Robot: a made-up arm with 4 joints.
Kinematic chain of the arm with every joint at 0, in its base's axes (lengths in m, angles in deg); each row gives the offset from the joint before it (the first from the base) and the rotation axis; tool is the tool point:
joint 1: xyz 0 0 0.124 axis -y
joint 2: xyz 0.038 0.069 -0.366 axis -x
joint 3: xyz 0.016 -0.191 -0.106 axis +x
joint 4: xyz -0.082 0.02 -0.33 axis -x
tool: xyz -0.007 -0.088 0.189
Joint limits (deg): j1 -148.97..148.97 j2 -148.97..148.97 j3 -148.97..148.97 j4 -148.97..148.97
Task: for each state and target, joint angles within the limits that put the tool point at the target. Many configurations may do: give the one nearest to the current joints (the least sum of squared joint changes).
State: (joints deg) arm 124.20 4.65 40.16 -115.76
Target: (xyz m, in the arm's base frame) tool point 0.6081 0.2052 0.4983
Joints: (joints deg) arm 124.42 18.32 87.01 -96.32
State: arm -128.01 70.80 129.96 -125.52
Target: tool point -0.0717 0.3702 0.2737
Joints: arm -142.23 41.81 148.97 -148.65
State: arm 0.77 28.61 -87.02 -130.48
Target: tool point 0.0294 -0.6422 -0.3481
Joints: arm 7.81 2.26 -77.20 -124.08
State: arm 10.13 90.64 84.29 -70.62
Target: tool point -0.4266 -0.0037 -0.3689
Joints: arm -37.80 70.78 106.10 -85.64
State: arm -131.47 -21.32 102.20 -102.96
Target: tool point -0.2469 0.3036 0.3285
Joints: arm -123.37 -19.87 123.64 -83.29
